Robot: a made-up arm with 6 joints.
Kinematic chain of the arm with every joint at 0, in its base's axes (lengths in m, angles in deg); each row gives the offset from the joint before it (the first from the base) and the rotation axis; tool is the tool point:
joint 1: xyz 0 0 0.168 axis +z
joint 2: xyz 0 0 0 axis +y
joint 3: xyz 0 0 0.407 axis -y
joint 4: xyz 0 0 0 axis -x
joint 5: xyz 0.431 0 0 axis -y
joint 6: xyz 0 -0.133 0 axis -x
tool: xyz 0 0 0
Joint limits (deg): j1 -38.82..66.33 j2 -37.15..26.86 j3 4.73..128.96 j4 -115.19..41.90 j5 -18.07..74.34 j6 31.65..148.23
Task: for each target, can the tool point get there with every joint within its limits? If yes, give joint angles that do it. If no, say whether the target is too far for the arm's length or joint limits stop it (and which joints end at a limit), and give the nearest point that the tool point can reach.
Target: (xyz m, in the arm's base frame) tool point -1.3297 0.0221 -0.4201
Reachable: no: too far | nearest point -0.6925 0.0115 0.5096 | short by 1.127 m
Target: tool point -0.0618 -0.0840 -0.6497
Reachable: no: joint limits stop it (at a limit: joint 1, joint 2, joint 3) | nearest point 0.4080 -0.3435 0.2460 | short by 1.044 m
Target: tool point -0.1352 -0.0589 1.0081
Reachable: yes | joints 7.77 -3.58 117.85 -72.47 52.92 87.30
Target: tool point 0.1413 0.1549 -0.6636
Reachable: no: joint limits stop it (at a limit: joint 2, joint 3) | nearest point 0.3592 0.3938 0.2455 | short by 0.965 m
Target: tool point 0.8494 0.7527 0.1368
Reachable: no: too far | nearest point 0.4495 0.3983 0.3583 | short by 0.578 m
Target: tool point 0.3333 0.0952 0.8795
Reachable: yes | joints 11.99 1.99 61.45 -100.33 50.35 75.48
